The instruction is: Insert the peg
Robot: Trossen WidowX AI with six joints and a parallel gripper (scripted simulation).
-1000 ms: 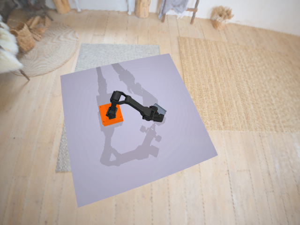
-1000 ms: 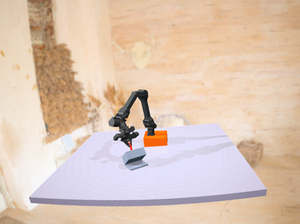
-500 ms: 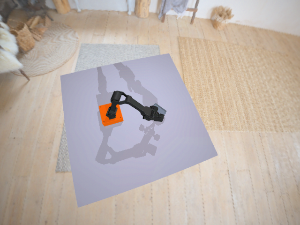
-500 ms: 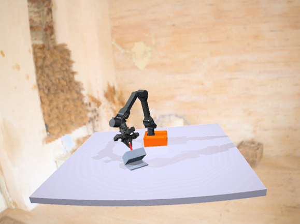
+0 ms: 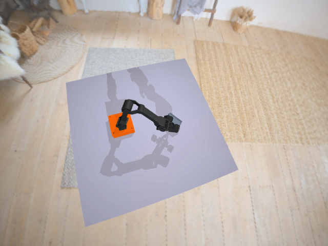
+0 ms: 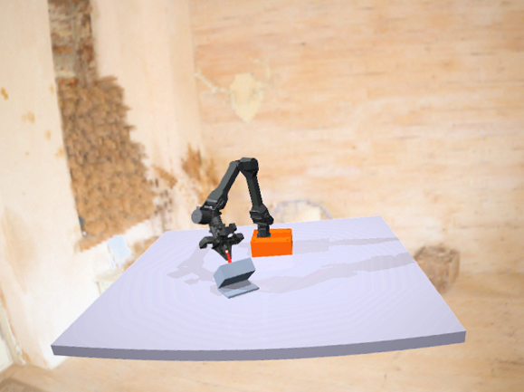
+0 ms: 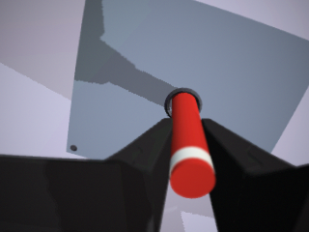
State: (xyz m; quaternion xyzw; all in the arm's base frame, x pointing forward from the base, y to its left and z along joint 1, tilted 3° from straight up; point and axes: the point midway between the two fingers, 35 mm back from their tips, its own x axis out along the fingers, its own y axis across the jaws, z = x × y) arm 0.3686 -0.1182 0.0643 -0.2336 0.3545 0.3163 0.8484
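Now: gripper tip 3 cm short of the sloped panel, 2 cm to the right of it and 4 cm above it. The rest, counted from my gripper tip: flat foot plate: 4 cm ahead, 3 cm to the left, 10 cm below; red peg: 1 cm behind, 1 cm above.
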